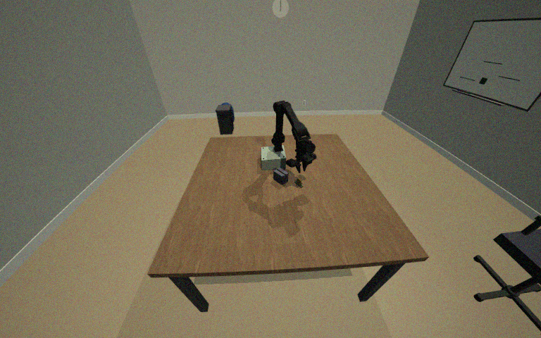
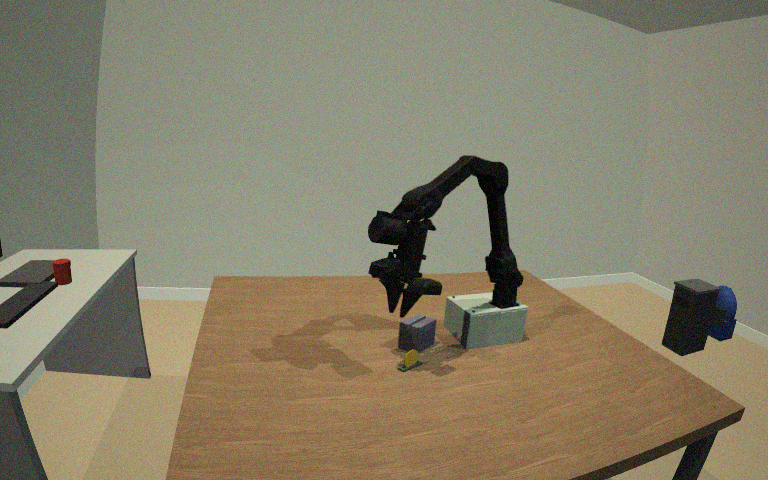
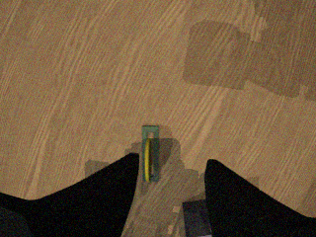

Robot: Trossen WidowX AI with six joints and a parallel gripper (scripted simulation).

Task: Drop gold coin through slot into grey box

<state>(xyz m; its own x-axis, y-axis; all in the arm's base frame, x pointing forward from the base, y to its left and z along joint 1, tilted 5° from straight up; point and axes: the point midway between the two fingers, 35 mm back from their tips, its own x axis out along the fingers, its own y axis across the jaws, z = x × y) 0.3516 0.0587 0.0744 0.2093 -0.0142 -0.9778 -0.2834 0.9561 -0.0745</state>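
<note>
Now: gripper tip 120 mm above the gold coin, 40 mm past it and 10 mm to the right of it.
</note>
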